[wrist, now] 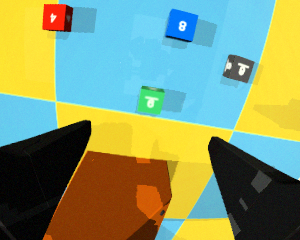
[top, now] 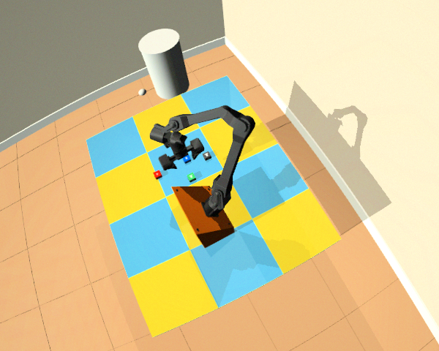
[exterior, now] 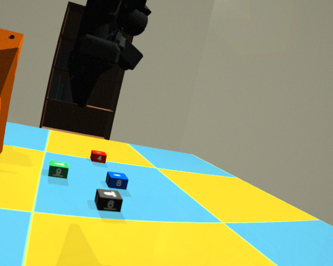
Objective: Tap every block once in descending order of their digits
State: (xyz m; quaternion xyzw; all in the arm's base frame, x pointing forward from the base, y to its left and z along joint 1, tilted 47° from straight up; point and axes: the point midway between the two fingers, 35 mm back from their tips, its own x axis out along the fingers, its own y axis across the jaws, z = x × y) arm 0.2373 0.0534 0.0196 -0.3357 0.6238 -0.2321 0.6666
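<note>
The green block is 110 mm below my gripper tip and 10 mm behind it. Round my gripper tip: blue block: 110 mm below, 90 mm ahead, 20 mm to the right; then black block: 110 mm to the right, 110 mm below, 60 mm ahead; then red block: 140 mm to the left, 110 mm below, 70 mm ahead.
</note>
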